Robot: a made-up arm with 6 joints. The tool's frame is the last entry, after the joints. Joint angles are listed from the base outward. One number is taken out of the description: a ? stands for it. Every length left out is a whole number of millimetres.
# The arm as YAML. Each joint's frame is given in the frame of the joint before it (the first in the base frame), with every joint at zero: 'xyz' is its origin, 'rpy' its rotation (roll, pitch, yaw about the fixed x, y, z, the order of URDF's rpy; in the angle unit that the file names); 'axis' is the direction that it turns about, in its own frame. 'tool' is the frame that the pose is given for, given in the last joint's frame.
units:
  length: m
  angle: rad
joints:
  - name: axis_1
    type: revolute
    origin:
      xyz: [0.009, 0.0, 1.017]
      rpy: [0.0, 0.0, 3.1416]
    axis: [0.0, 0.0, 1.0]
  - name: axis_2
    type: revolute
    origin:
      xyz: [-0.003, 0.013, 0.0]
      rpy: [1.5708, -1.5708, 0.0]
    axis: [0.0, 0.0, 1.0]
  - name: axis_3
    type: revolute
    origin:
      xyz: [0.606, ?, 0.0]
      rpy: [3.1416, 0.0, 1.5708]
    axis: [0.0, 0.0, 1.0]
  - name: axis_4
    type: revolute
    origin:
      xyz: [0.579, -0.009, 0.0]
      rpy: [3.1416, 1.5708, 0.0]
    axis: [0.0, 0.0, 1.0]
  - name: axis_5
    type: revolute
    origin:
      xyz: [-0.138, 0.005, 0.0]
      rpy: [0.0, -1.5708, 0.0]
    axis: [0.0, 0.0, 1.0]
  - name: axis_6
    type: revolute
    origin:
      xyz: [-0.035, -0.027, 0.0]
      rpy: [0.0, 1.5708, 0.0]
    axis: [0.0, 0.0, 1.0]
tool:
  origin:
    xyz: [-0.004, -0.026, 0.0]
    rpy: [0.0, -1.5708, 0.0]
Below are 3 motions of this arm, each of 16 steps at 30 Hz.
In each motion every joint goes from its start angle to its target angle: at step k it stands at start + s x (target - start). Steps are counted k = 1, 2, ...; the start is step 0. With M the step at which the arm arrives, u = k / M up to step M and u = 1 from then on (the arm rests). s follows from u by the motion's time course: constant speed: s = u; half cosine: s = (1 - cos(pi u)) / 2; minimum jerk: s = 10 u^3 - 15 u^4 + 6 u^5.
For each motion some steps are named. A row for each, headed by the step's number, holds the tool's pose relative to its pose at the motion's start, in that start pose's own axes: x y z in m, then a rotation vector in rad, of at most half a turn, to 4 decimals.
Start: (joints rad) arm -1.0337 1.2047 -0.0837 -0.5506 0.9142 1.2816
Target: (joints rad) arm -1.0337 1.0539 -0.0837 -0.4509 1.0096 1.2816
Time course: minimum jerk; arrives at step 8
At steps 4, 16:
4: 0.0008 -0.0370 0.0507 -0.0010 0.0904 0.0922
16: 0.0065 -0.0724 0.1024 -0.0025 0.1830 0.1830

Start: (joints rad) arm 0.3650 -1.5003 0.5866 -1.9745 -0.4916 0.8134
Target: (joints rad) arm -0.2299 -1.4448 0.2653 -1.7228 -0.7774 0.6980
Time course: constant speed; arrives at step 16
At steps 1, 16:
1: -0.0078 0.0317 0.0057 0.0214 0.0150 -0.0525
16: 0.0264 0.4273 0.1612 0.3073 0.3526 -0.8139

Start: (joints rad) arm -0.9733 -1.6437 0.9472 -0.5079 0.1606 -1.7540
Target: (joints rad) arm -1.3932 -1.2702 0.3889 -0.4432 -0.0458 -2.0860
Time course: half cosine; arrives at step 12
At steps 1, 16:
1: 0.0001 -0.0018 0.0145 -0.0004 0.0197 0.0053
16: 0.2958 -0.2193 0.6275 0.1543 0.9818 0.5637

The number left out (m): -0.023
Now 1 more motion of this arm.
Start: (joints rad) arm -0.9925 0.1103 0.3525 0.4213 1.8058 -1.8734
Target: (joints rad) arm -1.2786 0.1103 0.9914 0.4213 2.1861 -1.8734
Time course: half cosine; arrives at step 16
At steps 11, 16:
11: -0.2269 -0.1465 -0.1520 0.3201 -0.5593 -0.4309
16: -0.2929 -0.1602 -0.2083 0.3853 -0.7077 -0.5858

